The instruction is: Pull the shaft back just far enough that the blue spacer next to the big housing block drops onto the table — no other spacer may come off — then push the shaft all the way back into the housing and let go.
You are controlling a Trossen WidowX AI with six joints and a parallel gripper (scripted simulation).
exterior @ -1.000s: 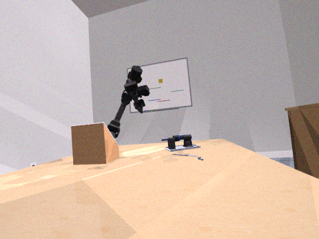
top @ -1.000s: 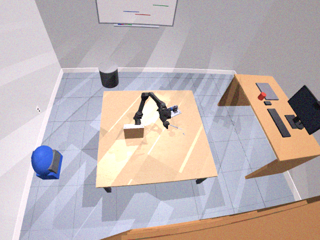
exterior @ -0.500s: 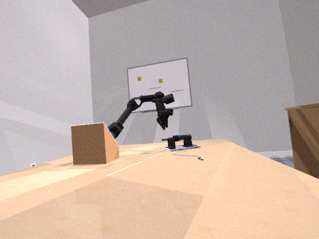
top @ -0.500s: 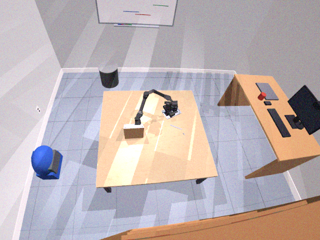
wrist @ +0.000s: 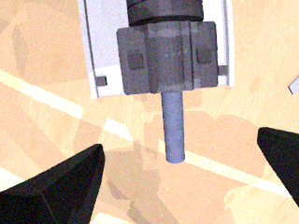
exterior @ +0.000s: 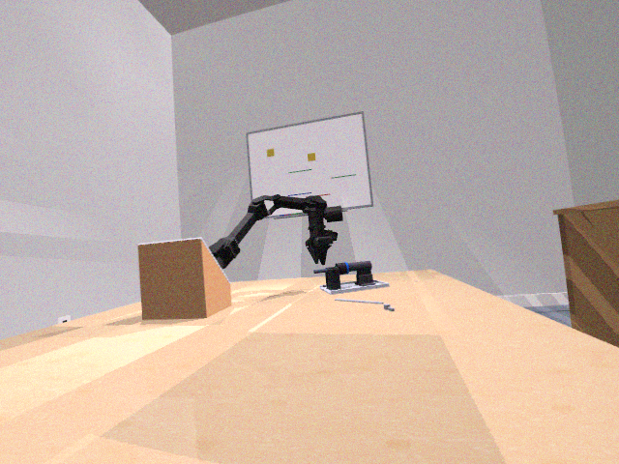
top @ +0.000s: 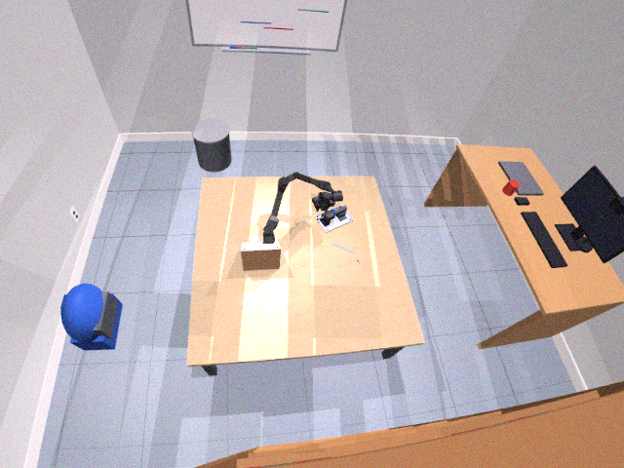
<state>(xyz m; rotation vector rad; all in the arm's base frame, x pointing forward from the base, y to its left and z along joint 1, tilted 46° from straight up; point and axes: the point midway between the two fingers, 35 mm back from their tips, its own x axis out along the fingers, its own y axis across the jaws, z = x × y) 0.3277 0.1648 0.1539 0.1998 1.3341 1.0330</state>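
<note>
My gripper tip is 6 cm short of the dark shaft, 4 cm to the right of it and 3 cm above it. Also, from my gripper tip: small piece 24 cm ahead, 27 cm to the right, 10 cm below; blue spacer 9 cm ahead, 5 cm to the left, 3 cm below.
</note>
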